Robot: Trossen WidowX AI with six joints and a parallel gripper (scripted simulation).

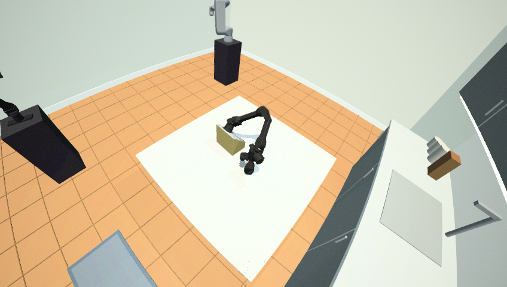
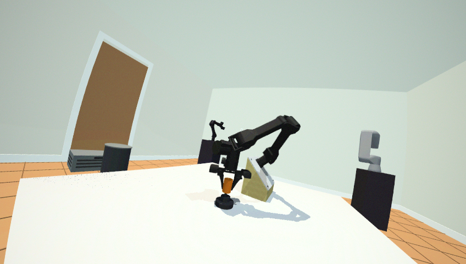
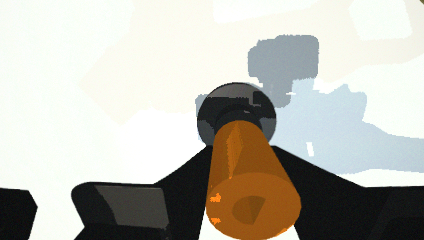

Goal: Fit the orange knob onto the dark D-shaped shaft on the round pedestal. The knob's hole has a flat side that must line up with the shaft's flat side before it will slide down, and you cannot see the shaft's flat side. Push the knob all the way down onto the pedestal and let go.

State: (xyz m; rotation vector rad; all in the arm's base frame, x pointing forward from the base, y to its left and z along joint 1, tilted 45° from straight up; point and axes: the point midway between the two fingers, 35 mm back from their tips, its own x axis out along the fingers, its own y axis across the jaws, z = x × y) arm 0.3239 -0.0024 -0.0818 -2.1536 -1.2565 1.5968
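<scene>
Right now the orange knob is 20 mm above my gripper tip. Round my gripper tip: dark round pedestal 40 mm below.
</scene>
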